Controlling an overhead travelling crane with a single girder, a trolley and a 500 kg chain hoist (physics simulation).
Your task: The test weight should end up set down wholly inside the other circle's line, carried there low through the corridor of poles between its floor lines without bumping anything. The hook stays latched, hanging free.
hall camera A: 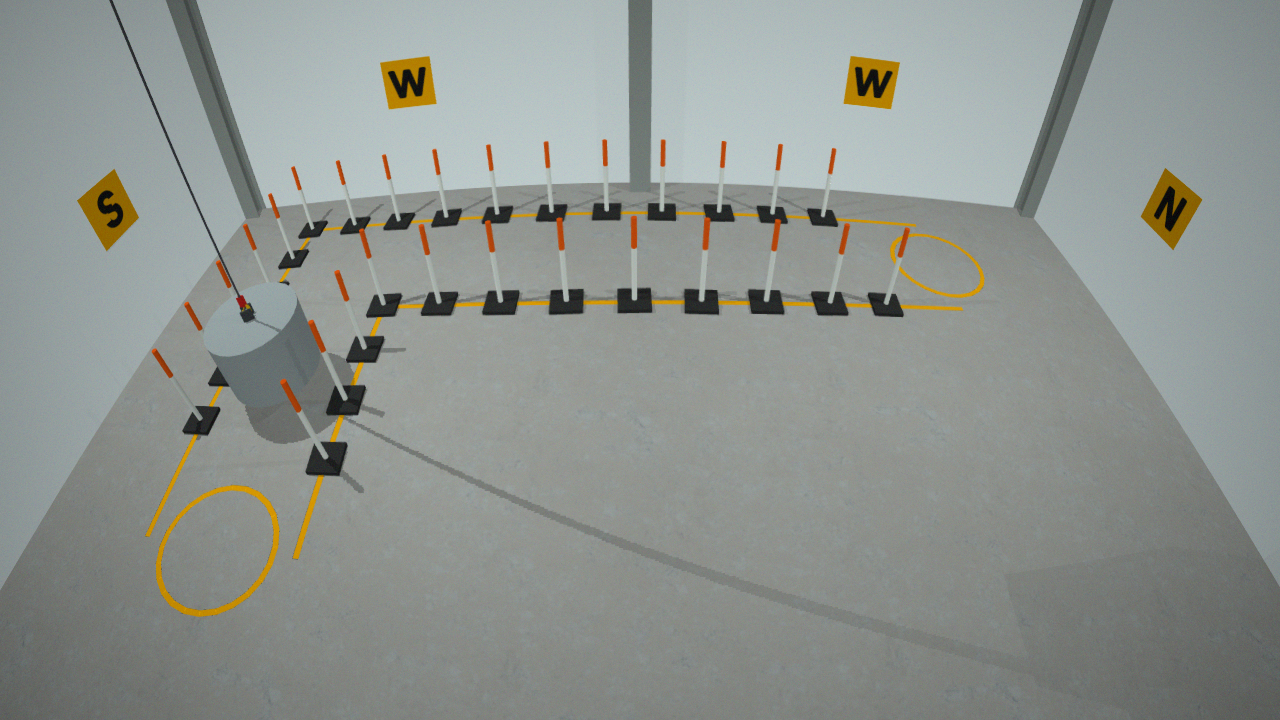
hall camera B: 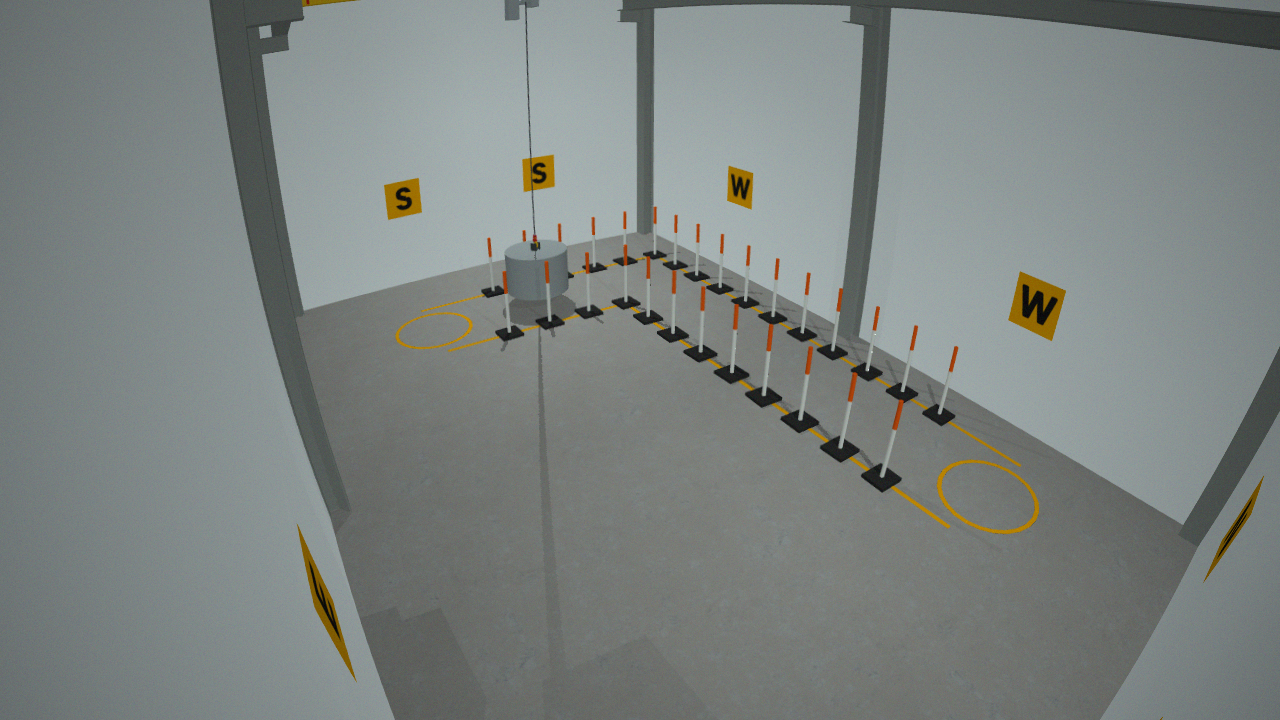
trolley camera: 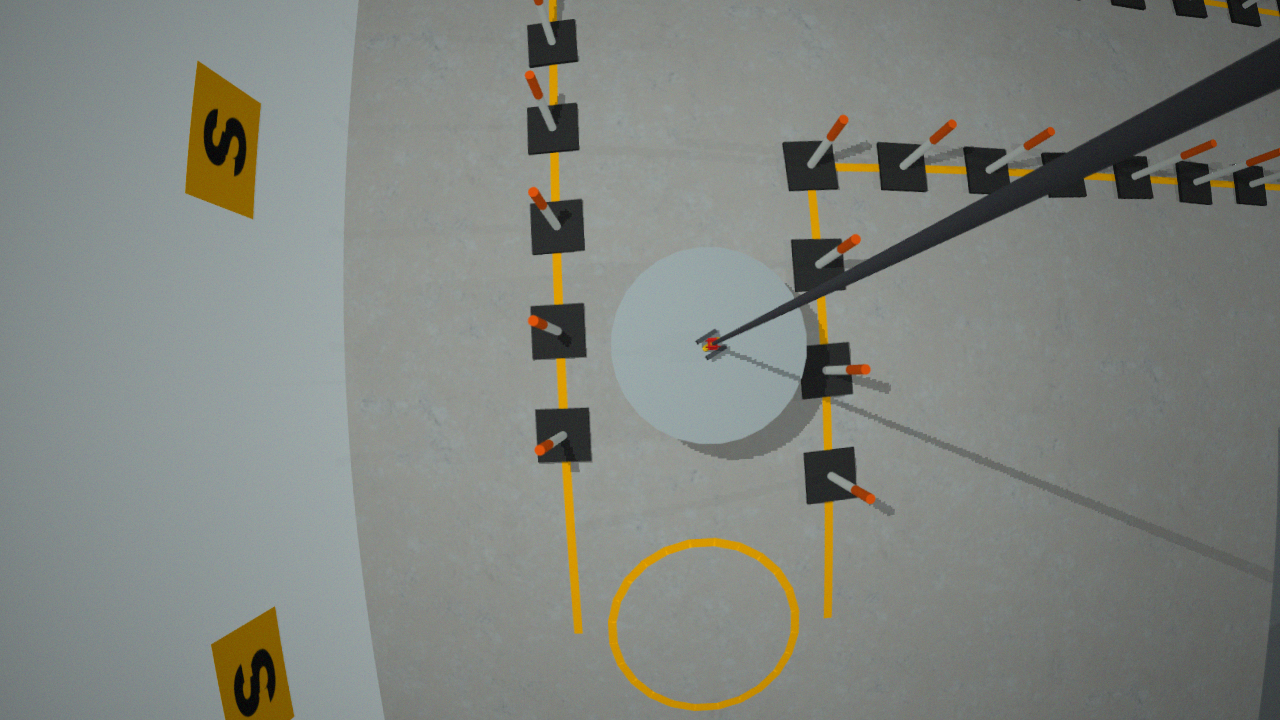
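Observation:
The grey cylindrical test weight [hall camera A: 268, 367] [hall camera B: 537, 275] [trolley camera: 680, 385] hangs upright from the hook [hall camera A: 245, 309] [hall camera B: 535, 244] [trolley camera: 711, 344], low above the floor with its shadow beneath. The hook is shut on the weight's top fitting. The weight is in the short leg of the corridor, between the two pole rows. In the trolley camera its right edge overlaps a base [trolley camera: 828, 370] of the right row; the gap to the left row looks wider. The other circle [hall camera A: 982, 273] [hall camera B: 1038, 503] lies at the far end of the long leg.
The near circle [hall camera A: 204, 614] [hall camera B: 434, 348] [trolley camera: 707, 541] lies outside the short leg's open end. Orange-and-white poles [hall camera A: 633, 259] [hall camera B: 734, 340] on black bases stand along both floor lines [hall camera A: 939, 308] [hall camera B: 921, 508] [trolley camera: 827, 573]. The corridor bends near the S and W walls.

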